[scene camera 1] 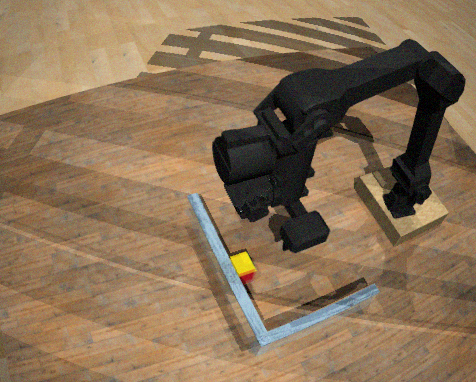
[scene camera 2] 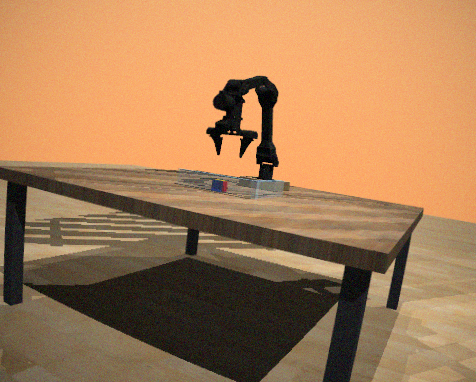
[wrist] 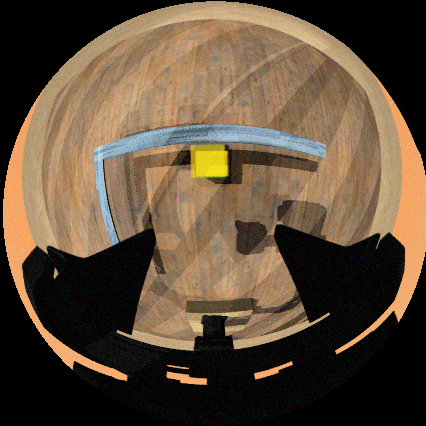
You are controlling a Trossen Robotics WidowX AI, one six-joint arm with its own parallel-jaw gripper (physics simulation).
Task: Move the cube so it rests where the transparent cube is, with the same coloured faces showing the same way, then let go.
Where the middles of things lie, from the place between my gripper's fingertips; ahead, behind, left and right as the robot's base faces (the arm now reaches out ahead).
Scene:
Now: hand 9 cm above the grey L-shaped rail [scene camera 2: 253, 189] and 3 cm past it. The rest, counted from my hand: transparent cube [wrist: 206, 160]: 10 cm below, 5 cm ahead, 1 cm to the left.

